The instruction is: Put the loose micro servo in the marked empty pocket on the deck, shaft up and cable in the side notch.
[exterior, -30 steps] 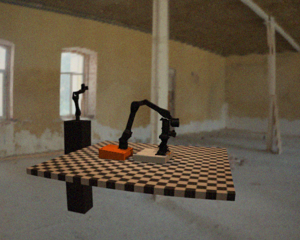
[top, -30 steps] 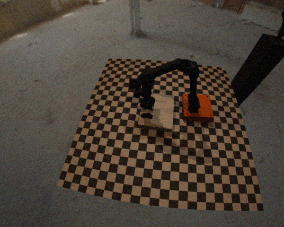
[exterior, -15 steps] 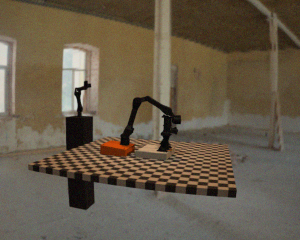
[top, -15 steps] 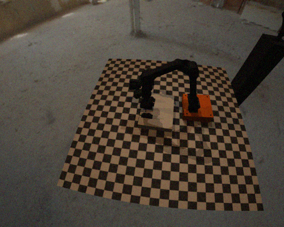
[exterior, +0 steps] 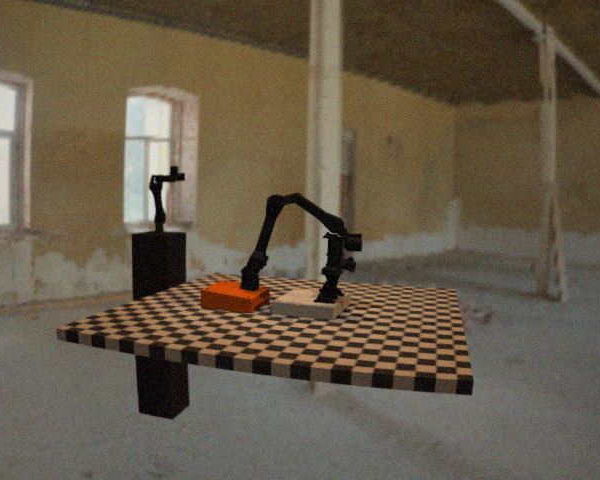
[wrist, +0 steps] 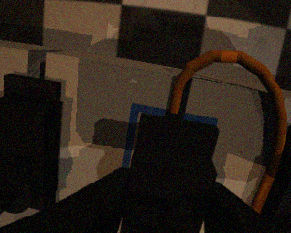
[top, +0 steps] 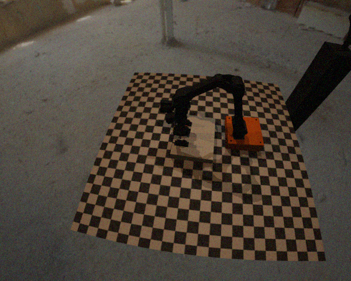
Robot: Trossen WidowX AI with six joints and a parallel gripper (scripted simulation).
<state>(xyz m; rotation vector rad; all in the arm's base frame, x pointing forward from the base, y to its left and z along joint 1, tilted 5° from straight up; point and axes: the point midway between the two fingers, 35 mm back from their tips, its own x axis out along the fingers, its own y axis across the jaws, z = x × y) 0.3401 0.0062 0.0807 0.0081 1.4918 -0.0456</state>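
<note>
The deck is 120 mm behind my gripper tip, 60 mm below it and 10 mm to the left of it.
</note>
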